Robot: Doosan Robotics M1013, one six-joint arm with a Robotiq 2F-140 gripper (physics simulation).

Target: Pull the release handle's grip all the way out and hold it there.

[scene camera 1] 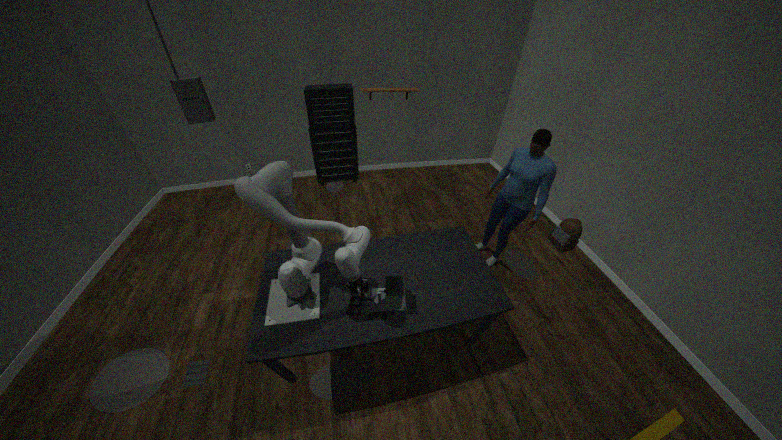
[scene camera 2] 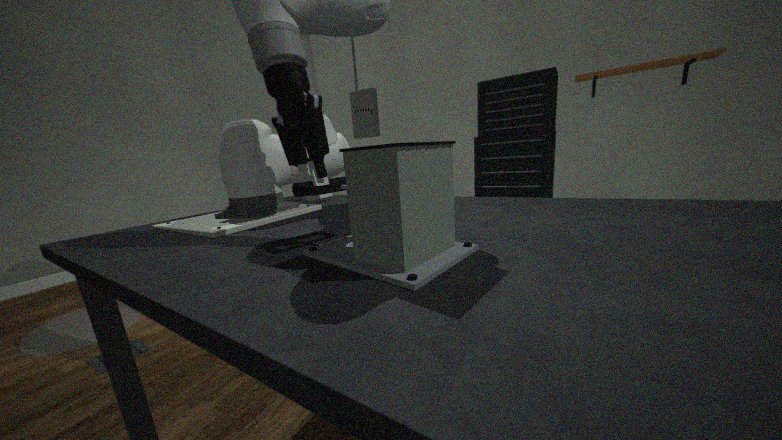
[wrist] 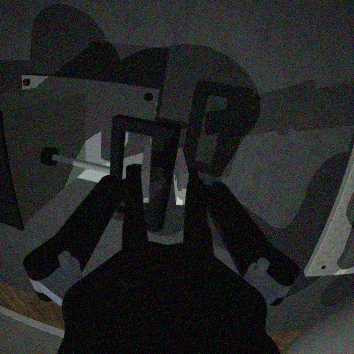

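The release handle is a black rectangular loop; its grip (wrist: 169, 145) (scene camera 2: 308, 189) is the bar farthest from the housing. A pale rod (wrist: 80, 163) joins the loop to a black collar on the housing, and a stretch of rod shows between them. The grey-green box housing (scene camera 2: 377, 207) (wrist: 45, 140) stands on a bolted plate (scene camera 2: 437, 268) (wrist: 120, 97). My gripper (wrist: 161, 158) (scene camera 2: 312, 169) is shut on the grip, its dark fingers on both sides of the bar, above the table. The contact is dark and partly hidden. In scene camera 2 the housing hides the rod.
The dark table (scene camera 1: 437, 262) (scene camera 2: 601, 273) carries the housing and the arm's white base plate (scene camera 1: 278, 309) (scene camera 2: 191, 223) (wrist: 330, 240). A person in blue (scene camera 1: 522, 180) stands beyond the table's right end. A black cabinet (scene camera 1: 333, 131) (scene camera 2: 516, 131) stands by the back wall.
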